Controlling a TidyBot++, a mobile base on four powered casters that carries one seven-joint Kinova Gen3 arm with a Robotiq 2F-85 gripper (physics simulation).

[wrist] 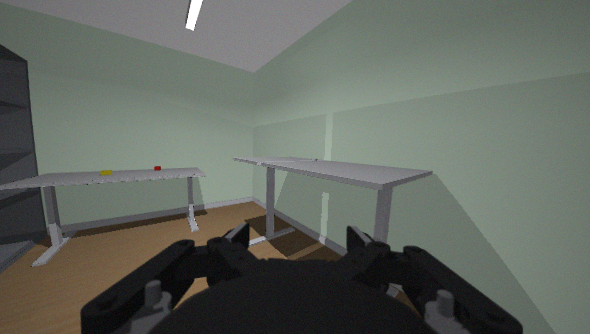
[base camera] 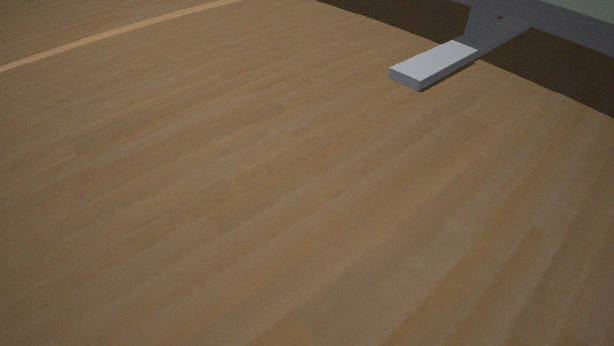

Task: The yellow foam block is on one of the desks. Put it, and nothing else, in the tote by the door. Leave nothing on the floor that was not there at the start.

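Places are measured from the arm's base along level axes (x ahead, y left, z up), in metres.
Pixels of known places: gripper, fingertip midpoint: [wrist: 297, 235].
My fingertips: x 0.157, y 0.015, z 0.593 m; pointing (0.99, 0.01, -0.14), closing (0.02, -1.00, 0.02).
Note:
Behind a point stands the place of what it marks.
A small yellow block [wrist: 106, 173] @[x 1.669, y 2.147, z 0.340 m] lies on the top of the far left desk [wrist: 65, 179] @[x 1.371, y 2.224, z 0.323 m] in the wrist view. A small red block [wrist: 157, 168] @[x 2.130, y 1.942, z 0.348 m] lies to its right on the same desk. A nearer desk [wrist: 380, 174] @[x 0.864, y -0.380, z 0.553 m] stands at the centre right, along the right wall, with thin, flat things near its far end that are too small to tell. My gripper [wrist: 297, 235] @[x 0.157, y 0.015, z 0.593 m] is open, with nothing between its fingers, and is far from both desks. The tote and the door do not show in either view.
A dark shelf unit [wrist: 31, 150] @[x 1.509, y 2.855, z 0.579 m] stands at the left edge of the wrist view, beside the far left desk. In the base view, a desk foot [base camera: 434, 61] @[x 0.813, y -0.296, z -0.372 m] juts onto the wooden floor at the upper right. Walls meet in the corner behind the desks.

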